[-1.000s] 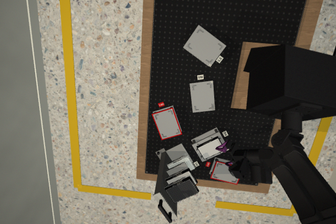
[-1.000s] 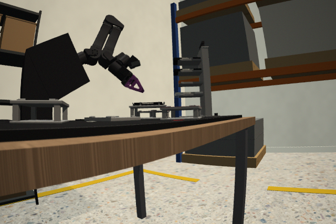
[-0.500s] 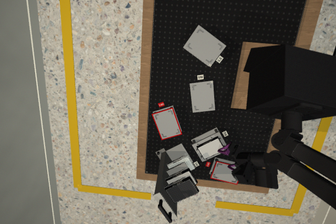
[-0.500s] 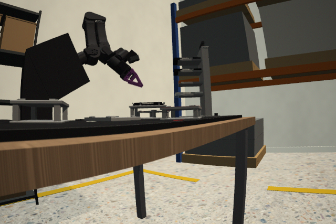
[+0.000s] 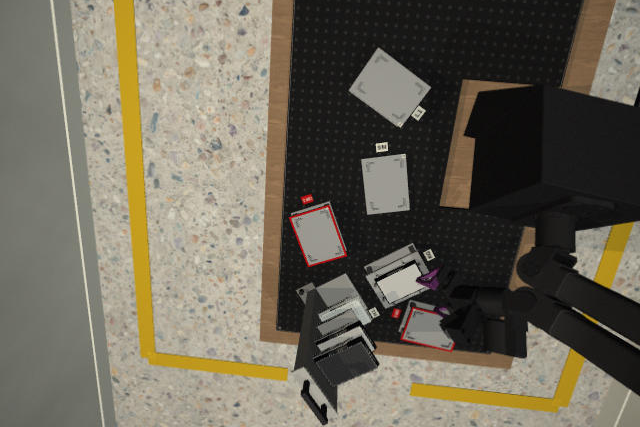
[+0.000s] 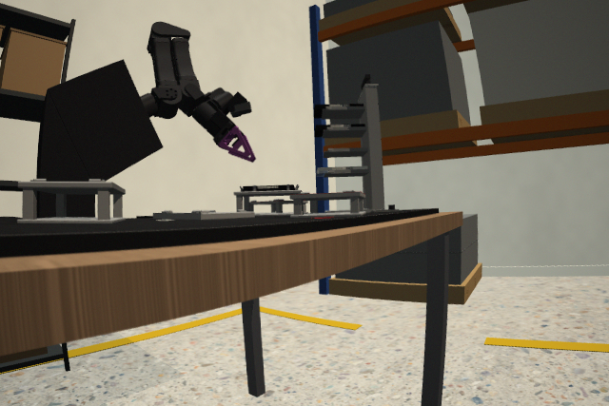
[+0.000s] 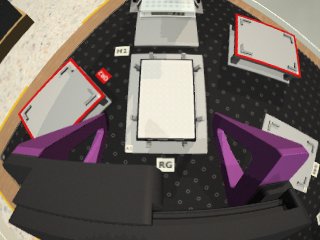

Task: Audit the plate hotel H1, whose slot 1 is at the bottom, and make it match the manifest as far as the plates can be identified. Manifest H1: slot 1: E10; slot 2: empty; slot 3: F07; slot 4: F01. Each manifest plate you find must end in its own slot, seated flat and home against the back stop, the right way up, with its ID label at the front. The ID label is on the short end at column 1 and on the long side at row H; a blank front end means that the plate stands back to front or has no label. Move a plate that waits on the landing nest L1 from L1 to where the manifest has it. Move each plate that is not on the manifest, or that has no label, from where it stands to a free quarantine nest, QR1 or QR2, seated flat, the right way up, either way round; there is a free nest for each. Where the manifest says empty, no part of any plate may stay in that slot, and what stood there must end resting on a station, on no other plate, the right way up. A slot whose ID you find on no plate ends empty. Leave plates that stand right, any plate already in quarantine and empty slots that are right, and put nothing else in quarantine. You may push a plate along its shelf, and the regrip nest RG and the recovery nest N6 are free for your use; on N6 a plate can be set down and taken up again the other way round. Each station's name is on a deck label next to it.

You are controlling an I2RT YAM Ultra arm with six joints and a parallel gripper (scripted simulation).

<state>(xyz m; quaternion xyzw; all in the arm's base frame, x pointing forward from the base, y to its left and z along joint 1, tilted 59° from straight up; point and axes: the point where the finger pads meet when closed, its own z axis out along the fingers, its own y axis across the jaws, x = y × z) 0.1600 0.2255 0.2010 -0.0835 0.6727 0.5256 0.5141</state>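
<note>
Now: hand 5 cm short of the regrip nest RG, 3 cm to the right of it and 10 cm above it. The rest, counted from my hand: quarantine nest QR2 (9 cm behind, 18 cm to the left, 12 cm below); H1 deck label (8 cm ahead, 19 cm to the left, 15 cm below); white well plate (19 cm ahead, 15 cm to the left, 5 cm below).
</note>
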